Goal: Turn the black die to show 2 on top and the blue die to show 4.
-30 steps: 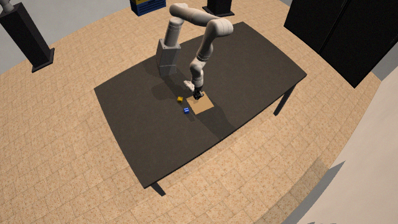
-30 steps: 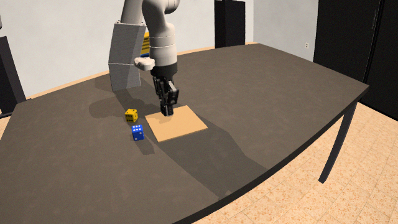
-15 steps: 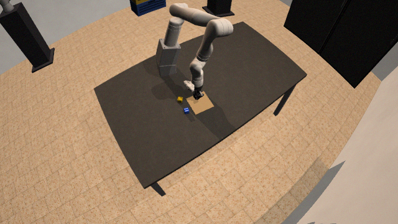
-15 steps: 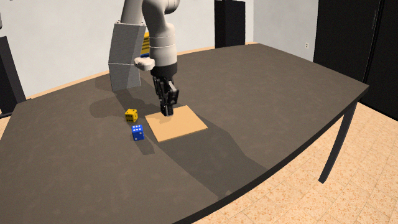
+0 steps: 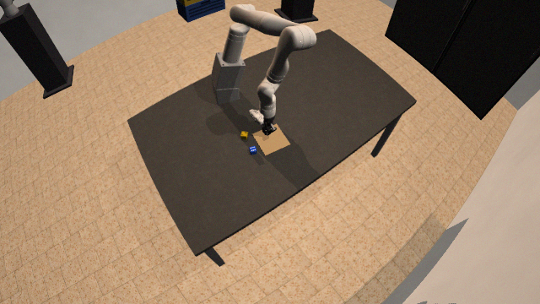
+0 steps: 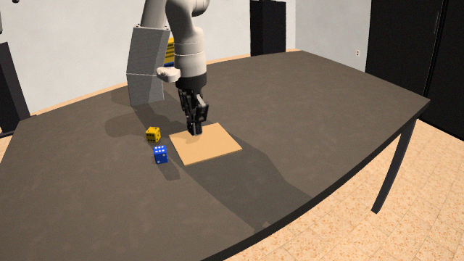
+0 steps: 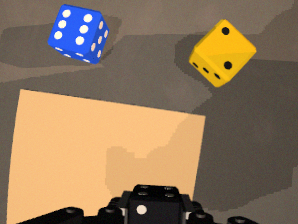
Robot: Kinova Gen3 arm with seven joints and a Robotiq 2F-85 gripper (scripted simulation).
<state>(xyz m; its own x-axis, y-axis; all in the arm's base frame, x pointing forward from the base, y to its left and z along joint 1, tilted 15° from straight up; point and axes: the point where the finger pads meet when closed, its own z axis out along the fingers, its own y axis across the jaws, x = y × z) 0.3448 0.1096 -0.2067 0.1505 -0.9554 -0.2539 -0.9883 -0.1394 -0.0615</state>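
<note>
Right now my hand is right at the black die. Also, from my hand: blue die (10 cm to the right, 7 cm ahead, 1 cm below); then yellow die (11 cm to the right, 2 cm behind, 1 cm below); then tan mat (4 cm ahead, 3 cm below, 1 cm to the left).
</note>
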